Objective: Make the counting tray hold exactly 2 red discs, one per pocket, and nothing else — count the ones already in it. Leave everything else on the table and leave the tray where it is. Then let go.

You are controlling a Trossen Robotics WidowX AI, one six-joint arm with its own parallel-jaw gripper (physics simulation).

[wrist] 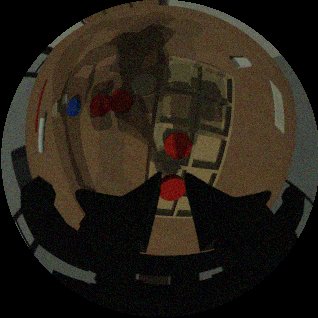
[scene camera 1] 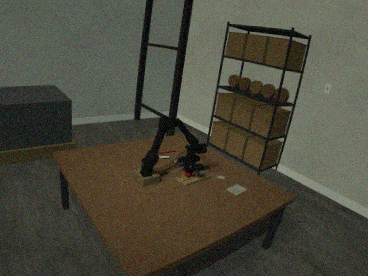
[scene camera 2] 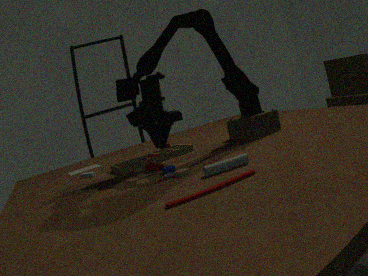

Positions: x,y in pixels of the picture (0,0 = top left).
Scene:
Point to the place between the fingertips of my gripper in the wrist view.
172,175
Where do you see a wooden counting tray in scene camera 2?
164,154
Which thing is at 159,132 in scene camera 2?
My gripper.

